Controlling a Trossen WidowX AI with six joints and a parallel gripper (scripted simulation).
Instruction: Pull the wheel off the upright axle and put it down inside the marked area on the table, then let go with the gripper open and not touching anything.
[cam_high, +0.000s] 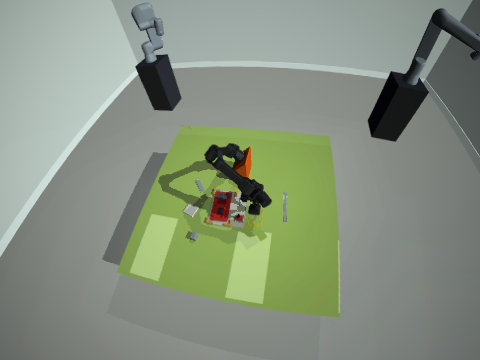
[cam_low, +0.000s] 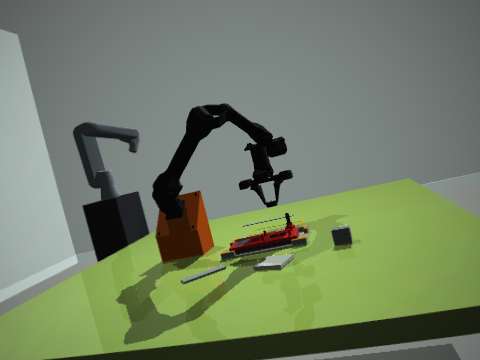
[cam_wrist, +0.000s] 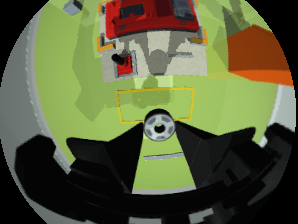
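The dark wheel is right at my gripper tip. From my gripper tip the other things lie so: plate (42 cm to the right, 9 cm below, 8 cm ahead); dark hub (10 cm to the right, 7 cm ahead, 6 cm below); grey cube (33 cm to the right, 25 cm ahead, 7 cm below).
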